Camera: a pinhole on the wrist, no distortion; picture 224 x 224 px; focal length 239.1 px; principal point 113.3 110.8 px. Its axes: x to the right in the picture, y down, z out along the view. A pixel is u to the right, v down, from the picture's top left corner.
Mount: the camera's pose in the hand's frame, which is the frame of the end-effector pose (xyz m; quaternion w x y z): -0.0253 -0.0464 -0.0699 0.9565 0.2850 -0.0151 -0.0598
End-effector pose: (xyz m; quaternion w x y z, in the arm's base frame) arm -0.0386 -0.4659 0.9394 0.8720 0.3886 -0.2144 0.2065
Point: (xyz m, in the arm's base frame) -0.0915 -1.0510 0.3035
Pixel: outside the picture
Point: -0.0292 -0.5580 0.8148
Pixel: 20 9
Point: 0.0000 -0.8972 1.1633
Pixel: 163 213
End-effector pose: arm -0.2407 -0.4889 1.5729 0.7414 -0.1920 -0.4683 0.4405
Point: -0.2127 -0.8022 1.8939
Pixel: 102 8
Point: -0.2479 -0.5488 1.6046
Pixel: outside the picture
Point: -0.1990 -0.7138 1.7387
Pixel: 71 7
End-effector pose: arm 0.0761 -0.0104 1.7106 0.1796 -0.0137 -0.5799 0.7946
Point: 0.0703 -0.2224 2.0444
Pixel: 143 132
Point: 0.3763 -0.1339 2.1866
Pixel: outside the picture
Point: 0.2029 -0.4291 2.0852
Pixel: 63 150
